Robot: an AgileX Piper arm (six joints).
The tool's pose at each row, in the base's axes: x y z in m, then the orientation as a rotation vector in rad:
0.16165, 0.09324, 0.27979, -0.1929, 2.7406, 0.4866
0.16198, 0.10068, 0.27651, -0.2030, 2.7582, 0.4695
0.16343, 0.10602, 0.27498, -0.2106, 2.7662, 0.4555
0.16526, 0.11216, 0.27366, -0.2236, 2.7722, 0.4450
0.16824, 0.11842, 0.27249, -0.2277, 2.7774, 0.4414
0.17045, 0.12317, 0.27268, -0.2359, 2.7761, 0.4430
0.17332, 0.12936, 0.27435, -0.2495, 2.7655, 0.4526
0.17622, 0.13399, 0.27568, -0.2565, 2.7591, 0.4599
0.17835, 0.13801, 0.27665, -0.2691, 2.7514, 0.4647
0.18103, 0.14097, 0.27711, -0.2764, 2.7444, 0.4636
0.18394, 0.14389, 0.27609, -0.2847, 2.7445, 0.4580
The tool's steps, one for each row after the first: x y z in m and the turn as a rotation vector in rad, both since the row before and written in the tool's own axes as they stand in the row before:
0.00035, 0.00586, 0.00564, 0.0116, 0.0172, -0.0058
-0.00127, 0.00426, 0.00363, 0.0092, 0.0078, -0.0055
-0.00182, 0.00502, 0.00378, 0.0060, 0.0072, -0.0090
-0.00303, 0.00495, 0.00397, 0.0022, 0.0055, -0.0022
-0.00263, 0.00406, 0.00201, -0.0021, 0.0003, -0.0055
-0.00393, 0.00566, 0.00134, -0.0086, -0.0070, -0.0099
-0.00370, 0.00405, 0.00120, -0.0061, -0.0043, -0.0050
-0.00280, 0.00353, 0.00113, -0.0052, -0.0046, -0.0093
-0.00302, 0.00224, 0.00141, -0.0004, -0.0054, -0.0065
-0.00270, 0.00171, 0.00280, 0.0028, 0.0014, -0.0063

